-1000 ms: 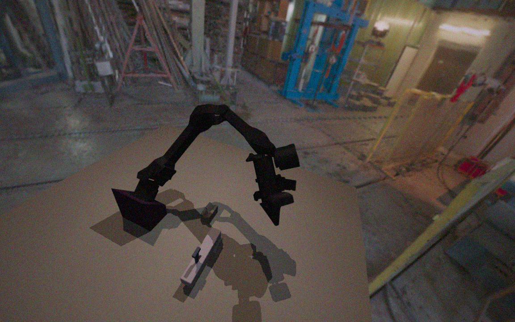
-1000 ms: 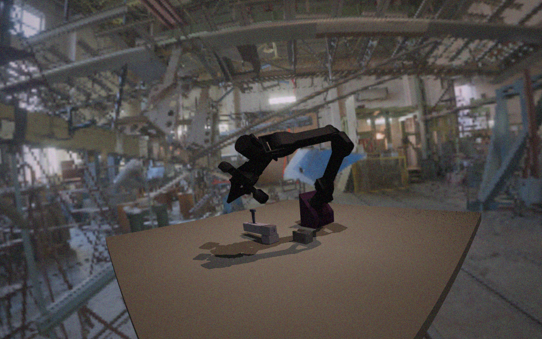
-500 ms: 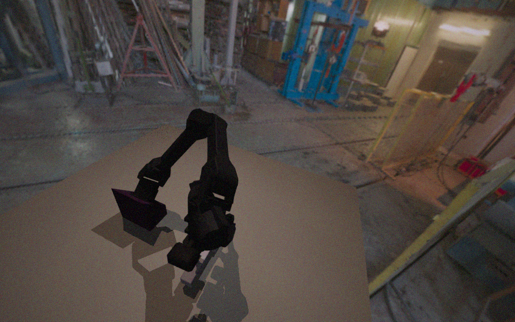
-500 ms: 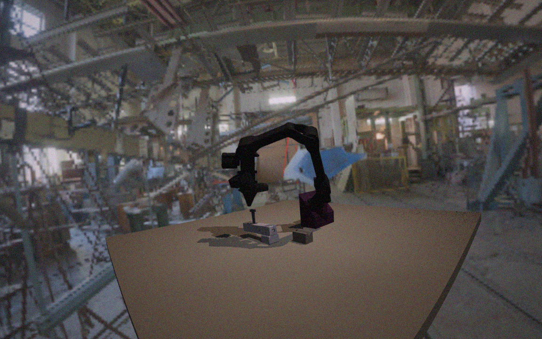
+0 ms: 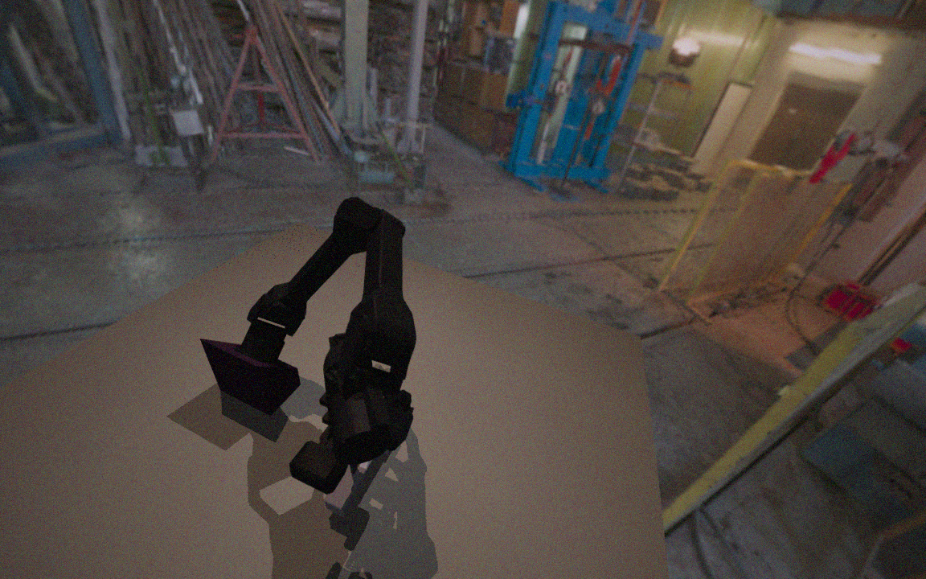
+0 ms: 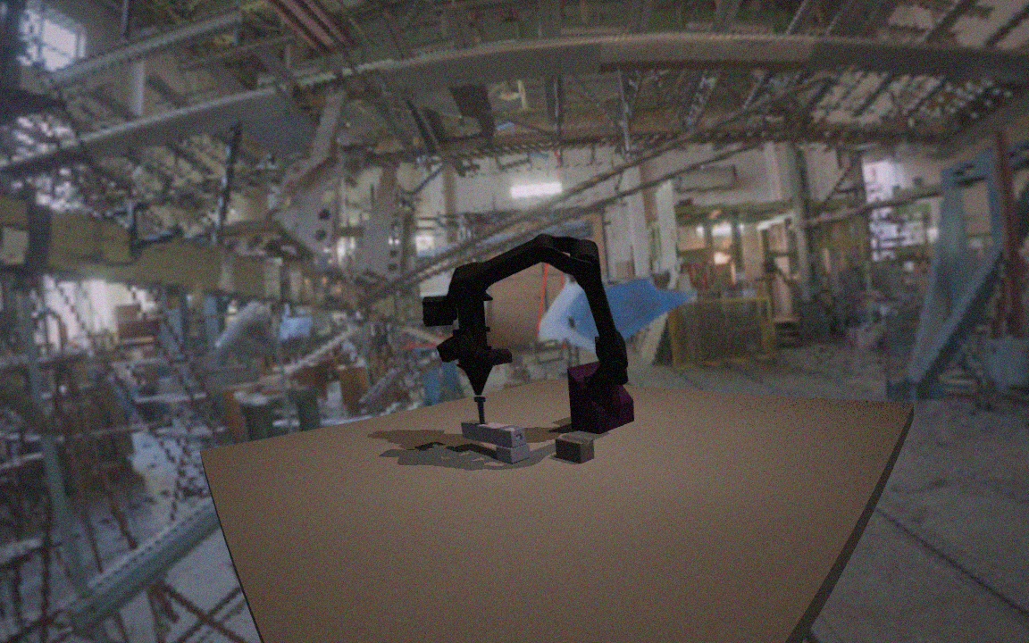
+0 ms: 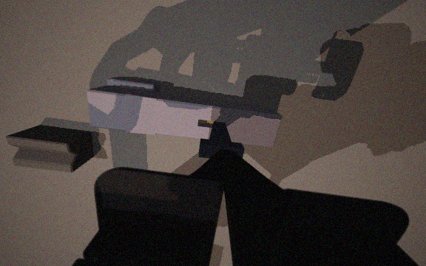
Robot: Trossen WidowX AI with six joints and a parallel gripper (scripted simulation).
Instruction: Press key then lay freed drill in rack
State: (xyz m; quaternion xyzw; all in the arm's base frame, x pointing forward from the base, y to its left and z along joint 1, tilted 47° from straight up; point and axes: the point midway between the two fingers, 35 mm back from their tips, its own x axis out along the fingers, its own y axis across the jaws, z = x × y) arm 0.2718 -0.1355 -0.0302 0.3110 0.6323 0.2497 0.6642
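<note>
Now: the dark key 40 mm below my gripper tip. Round my gripper tip: light-grey holder block 90 mm below, 40 mm to the left; drill 80 mm below, 60 mm to the left; rack 210 mm to the left, 110 mm below, 60 mm behind.
</note>
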